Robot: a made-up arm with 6 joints.
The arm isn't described. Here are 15 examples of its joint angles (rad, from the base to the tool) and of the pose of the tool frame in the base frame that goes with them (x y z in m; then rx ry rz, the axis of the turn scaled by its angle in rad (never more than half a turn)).
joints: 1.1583 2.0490 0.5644 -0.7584 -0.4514 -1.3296
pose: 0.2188 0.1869 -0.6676 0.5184 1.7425 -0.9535
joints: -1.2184 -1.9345 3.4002 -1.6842 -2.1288 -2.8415
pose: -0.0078 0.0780 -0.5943 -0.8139 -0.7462 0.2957
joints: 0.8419 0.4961 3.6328 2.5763 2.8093 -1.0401
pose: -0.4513 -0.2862 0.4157 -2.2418 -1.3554 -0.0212
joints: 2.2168 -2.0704 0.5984 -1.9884 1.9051 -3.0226
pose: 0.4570 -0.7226 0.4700 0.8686 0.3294 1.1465
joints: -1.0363 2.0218 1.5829 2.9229 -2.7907 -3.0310
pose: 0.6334 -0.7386 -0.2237 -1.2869 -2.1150 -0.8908
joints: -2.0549 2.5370 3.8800 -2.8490 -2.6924 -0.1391
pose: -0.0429 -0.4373 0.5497 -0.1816 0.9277 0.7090
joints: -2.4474 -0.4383 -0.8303 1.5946 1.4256 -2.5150
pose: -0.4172 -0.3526 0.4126 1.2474 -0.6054 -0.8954
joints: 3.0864 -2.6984 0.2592 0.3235 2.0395 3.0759
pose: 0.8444 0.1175 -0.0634 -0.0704 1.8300 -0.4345
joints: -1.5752 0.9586 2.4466 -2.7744 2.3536 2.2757
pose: 0.1596 -0.4127 1.0725 1.3629 -0.2426 -2.0695
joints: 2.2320 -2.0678 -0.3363 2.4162 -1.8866 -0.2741
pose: 0.2283 -0.5041 0.6756 0.4152 0.4008 -0.2221
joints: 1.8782 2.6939 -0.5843 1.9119 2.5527 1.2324
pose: 0.1097 -0.5368 -0.2021 0.3956 0.8137 2.3302
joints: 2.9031 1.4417 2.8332 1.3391 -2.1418 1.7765
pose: -0.2940 0.1123 0.9390 -1.9501 -1.1269 1.4636
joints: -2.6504 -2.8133 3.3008 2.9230 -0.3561 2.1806
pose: -0.4188 -0.4154 -0.2282 0.1146 -1.5429 -2.2132
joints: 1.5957 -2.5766 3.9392 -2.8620 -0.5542 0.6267
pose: -0.1782 0.4805 -0.0021 1.9996 1.6257 1.7087
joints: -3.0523 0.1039 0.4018 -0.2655 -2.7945 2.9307
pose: -0.7167 0.1033 0.7037 -0.0947 0.6312 0.0124
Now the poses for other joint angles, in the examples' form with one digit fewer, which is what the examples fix.
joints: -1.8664 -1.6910 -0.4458 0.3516 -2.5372 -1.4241
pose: -0.099 0.233 0.814 -1.807 0.729 2.258
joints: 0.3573 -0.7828 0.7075 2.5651 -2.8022 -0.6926
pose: -0.324 0.034 1.133 1.633 -0.021 -2.251
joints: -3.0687 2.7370 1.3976 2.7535 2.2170 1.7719
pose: -0.349 -0.186 -0.791 -1.880 -0.051 -0.584
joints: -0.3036 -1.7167 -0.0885 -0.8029 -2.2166 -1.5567
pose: -0.294 -0.034 0.828 1.289 0.802 -0.080
